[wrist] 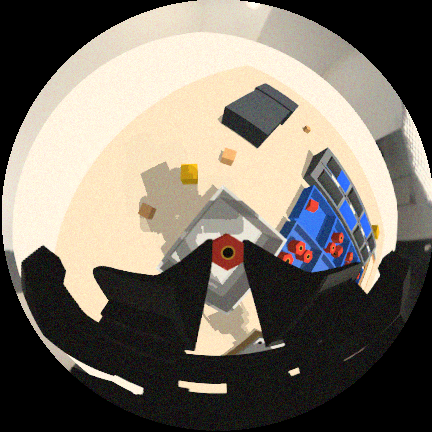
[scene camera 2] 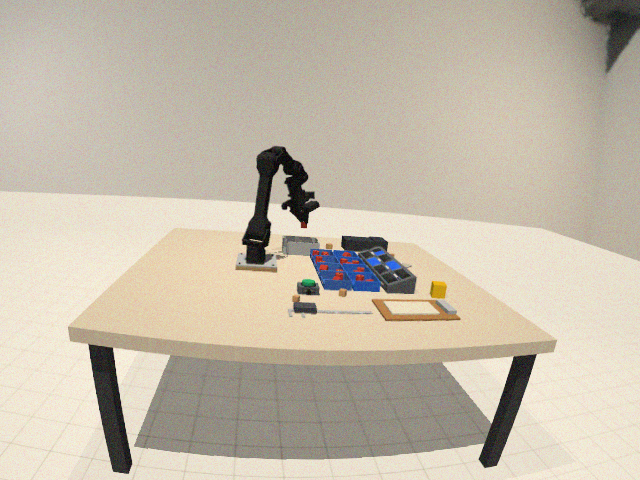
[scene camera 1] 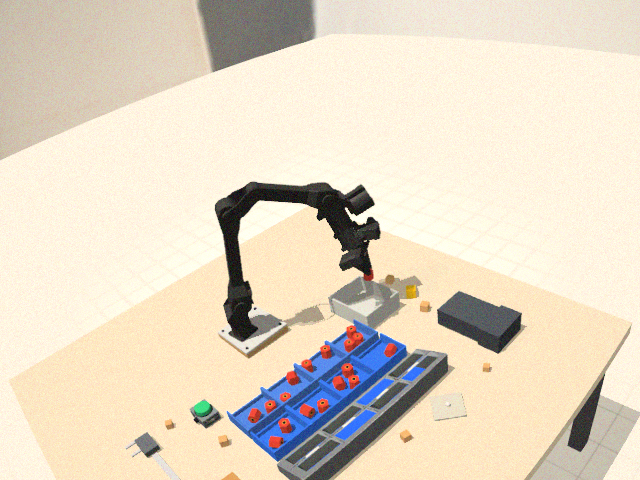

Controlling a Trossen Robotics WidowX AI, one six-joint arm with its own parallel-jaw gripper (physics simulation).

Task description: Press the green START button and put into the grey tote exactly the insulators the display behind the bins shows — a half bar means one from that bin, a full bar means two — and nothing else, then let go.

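Pixels of known places: gripper, fingertip midpoint: (wrist: 226, 244) (scene camera 2: 304, 223) (scene camera 1: 370, 272); arm's base at its link origin: (scene camera 2: 254, 261) (scene camera 1: 243, 331).
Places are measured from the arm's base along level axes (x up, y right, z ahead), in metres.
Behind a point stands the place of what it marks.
Observation:
My gripper (scene camera 1: 368, 271) @[x 0.097, y -0.299, z 0.230 m] (scene camera 2: 303, 222) @[x 0.097, y -0.299, z 0.230 m] (wrist: 226, 244) @[x 0.097, y -0.299, z 0.230 m] is shut on a red hexagonal insulator (scene camera 1: 368, 276) @[x 0.093, y -0.287, z 0.233 m] (scene camera 2: 303, 225) @[x 0.091, y -0.284, z 0.222 m] (wrist: 228, 265) @[x 0.105, y -0.291, z 0.217 m], held above the grey tote (scene camera 1: 351, 312) @[x 0.018, y -0.209, z 0.225 m] (scene camera 2: 301, 246) @[x 0.015, y -0.211, z 0.207 m] (wrist: 257, 216) @[x 0.032, y -0.267, z 0.284 m]. In the wrist view it lies over the tote's interior. No insulator shows in the visible part of the tote; fingers and held insulator hide some of it. The blue bins (scene camera 1: 379, 358) @[x -0.017, y -0.132, z 0.376 m] (scene camera 2: 336, 285) (wrist: 320, 220) @[x -0.016, y -0.098, z 0.390 m] hold several red insulators. The sloped display (scene camera 1: 382, 416) @[x 0.029, y 0.046, z 0.528 m] (scene camera 2: 403, 285) @[x 0.007, y 0.269, z 0.465 m] shows two longer blue bars and one shorter one. The green START button (scene camera 1: 203, 408) @[x 0.018, y 0.265, z 0.159 m] (scene camera 2: 308, 282) @[x 0.016, y 0.280, z 0.145 m] stands apart from the gripper.
A dark box (scene camera 1: 475, 317) @[x 0.029, y -0.342, z 0.534 m] (scene camera 2: 364, 243) @[x 0.019, y -0.314, z 0.516 m] (wrist: 257, 115) @[x 0.030, y -0.359, z 0.463 m] stands beyond the tote. A yellow block (scene camera 1: 410, 291) @[x 0.002, y -0.383, z 0.298 m] (wrist: 189, 174) @[x 0.004, y -0.388, z 0.287 m] and small wooden cubes (scene camera 1: 424, 306) @[x -0.002, y -0.349, z 0.368 m] (wrist: 228, 156) @[x 0.000, y -0.356, z 0.356 m] lie near it. A plug (scene camera 1: 147, 444) @[x -0.003, y 0.423, z 0.119 m] (scene camera 2: 305, 307) @[x -0.004, y 0.442, z 0.108 m] and a clipboard (scene camera 2: 379, 308) @[x -0.017, y 0.416, z 0.330 m] lie on the table.

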